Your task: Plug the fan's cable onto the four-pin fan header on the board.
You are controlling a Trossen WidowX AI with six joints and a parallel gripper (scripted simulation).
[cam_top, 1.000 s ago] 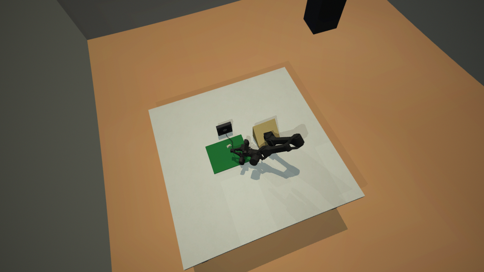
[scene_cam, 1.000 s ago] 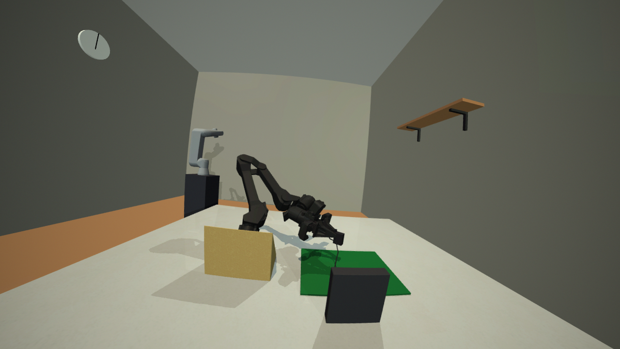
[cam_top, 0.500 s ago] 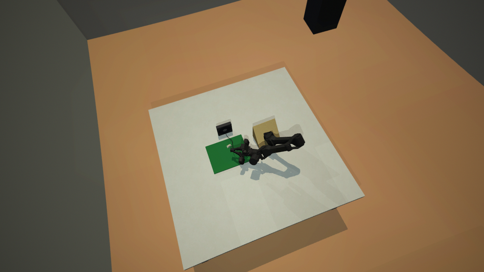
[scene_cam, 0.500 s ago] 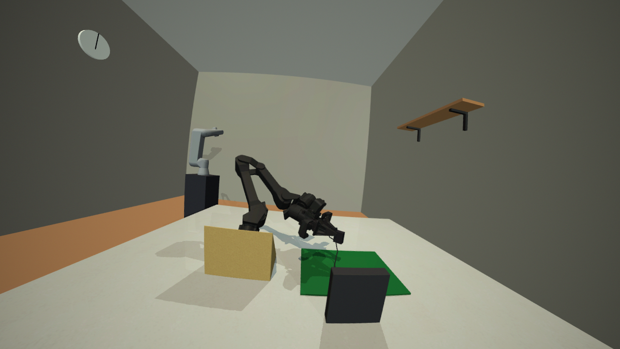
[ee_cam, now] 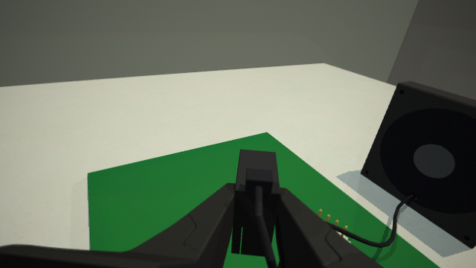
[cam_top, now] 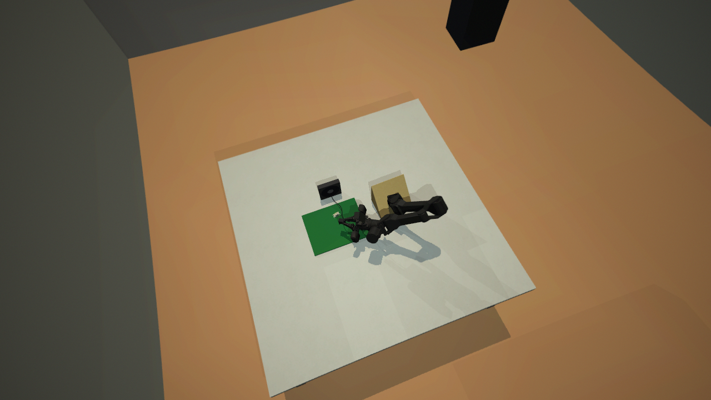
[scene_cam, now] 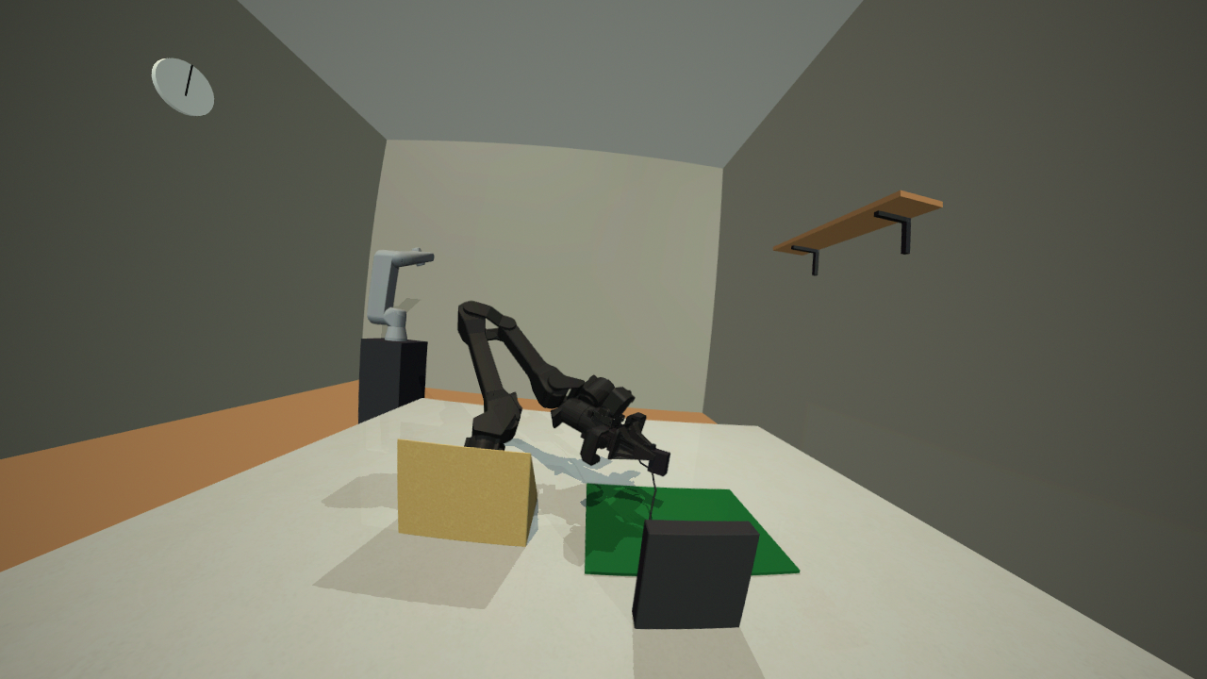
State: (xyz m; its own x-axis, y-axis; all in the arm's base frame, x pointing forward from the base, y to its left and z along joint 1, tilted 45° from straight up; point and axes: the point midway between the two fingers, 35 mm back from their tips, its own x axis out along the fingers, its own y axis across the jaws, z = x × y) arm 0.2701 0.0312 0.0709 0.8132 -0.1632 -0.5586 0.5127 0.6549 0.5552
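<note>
My gripper tip is now 40 mm short of the green board, 40 mm to the left of it and 120 mm above it. The rest, counted from my gripper tip: black fan 10 mm ahead, 220 mm to the right, 50 mm below; then black plug 10 mm below.
</note>
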